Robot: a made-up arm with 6 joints.
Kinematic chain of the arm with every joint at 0, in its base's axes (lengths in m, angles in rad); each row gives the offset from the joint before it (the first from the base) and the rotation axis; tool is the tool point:
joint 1: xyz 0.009 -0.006 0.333 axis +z
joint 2: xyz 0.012 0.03 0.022 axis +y
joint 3: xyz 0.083 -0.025 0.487 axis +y
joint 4: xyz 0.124 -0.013 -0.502 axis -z
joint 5: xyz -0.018 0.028 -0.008 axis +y
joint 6: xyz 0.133 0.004 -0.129 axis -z
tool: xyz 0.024 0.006 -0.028
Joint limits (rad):
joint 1: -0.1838..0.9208
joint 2: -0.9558..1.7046
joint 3: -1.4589..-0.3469
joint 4: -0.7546..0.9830
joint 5: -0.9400..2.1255
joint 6: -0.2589..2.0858
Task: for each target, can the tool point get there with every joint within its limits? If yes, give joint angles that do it. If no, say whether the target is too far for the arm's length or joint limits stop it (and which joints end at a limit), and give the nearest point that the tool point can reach.
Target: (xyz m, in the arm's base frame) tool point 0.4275 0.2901 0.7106
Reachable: yes | joints 0.4240 -0.4689 -0.9437 0.6085 1.5640 1.6691
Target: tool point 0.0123 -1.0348 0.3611
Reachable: no: joint limits stop it (at a limit: joint 1, joint 3, joint 4, joint 5) | nearest point 0.2173 -0.2039 0.3628 | short by 0.856 m
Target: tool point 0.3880 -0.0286 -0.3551
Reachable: yes | joints -0.0380 1.4239 -1.1829 -0.0974 1.0172 1.6466
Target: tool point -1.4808 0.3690 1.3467
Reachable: no: too far | nearest point -0.2518 0.0524 1.2770 | short by 1.271 m
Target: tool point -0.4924 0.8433 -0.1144
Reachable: no: joint limits stop it (at a limit: joint 1, joint 4, joint 5, joint 6) | nearest point 0.0672 0.4179 -0.1144 | short by 0.703 m
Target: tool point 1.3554 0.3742 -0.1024
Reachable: no: too far | nearest point 0.9629 0.2634 0.0321 | short by 0.429 m
